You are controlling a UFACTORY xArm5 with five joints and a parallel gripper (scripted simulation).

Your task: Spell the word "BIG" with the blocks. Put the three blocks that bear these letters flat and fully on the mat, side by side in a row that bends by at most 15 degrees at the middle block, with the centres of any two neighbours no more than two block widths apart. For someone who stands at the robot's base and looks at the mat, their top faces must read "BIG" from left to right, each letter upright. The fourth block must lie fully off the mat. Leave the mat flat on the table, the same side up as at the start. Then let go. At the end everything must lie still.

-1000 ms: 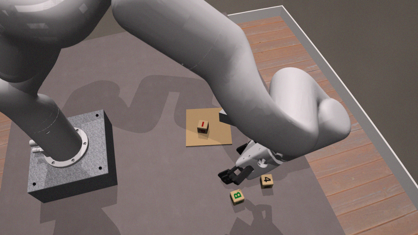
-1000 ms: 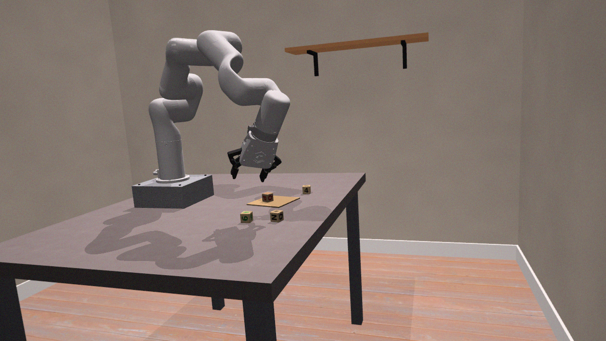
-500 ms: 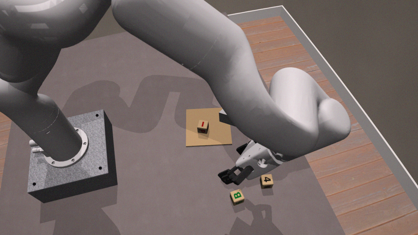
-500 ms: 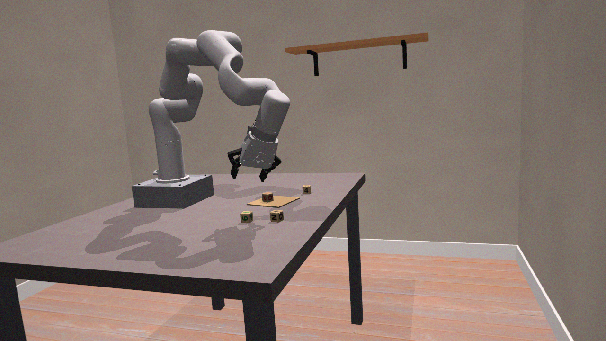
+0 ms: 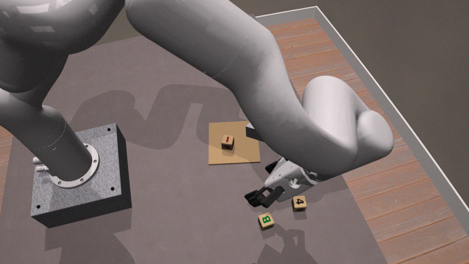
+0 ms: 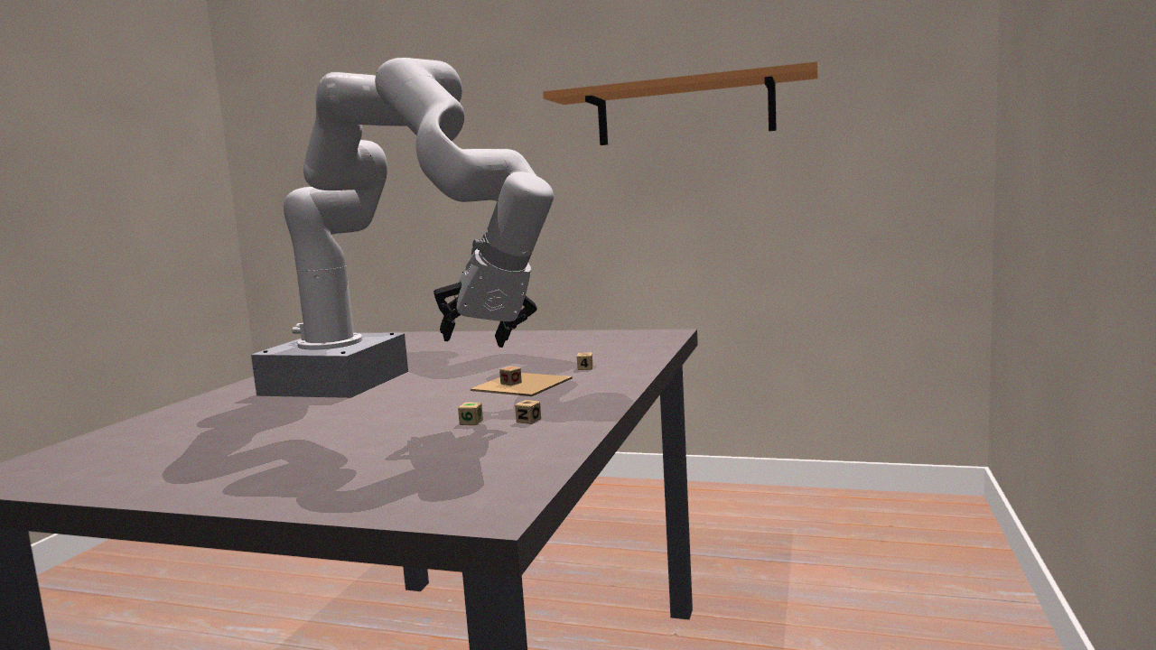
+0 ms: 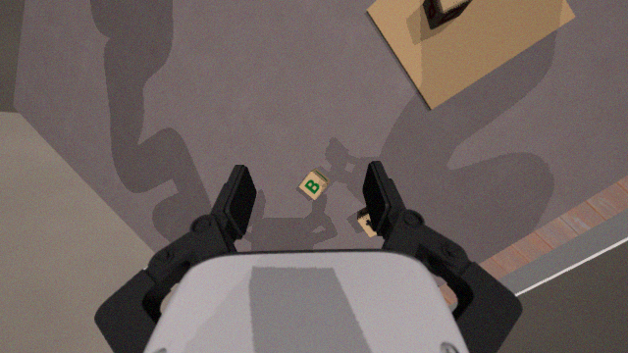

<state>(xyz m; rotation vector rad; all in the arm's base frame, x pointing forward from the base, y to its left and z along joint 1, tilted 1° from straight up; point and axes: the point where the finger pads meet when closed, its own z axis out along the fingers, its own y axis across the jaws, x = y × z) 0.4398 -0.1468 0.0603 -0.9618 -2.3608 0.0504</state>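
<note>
The G block lies 9 cm ahead of my hand, 1 cm to the right of it and 12 cm below it. The rest, counted from my hand: tan mat (4 cm behind, 21 cm to the left, 13 cm below); B block (1 cm ahead, 4 cm to the right, 12 cm below).
</note>
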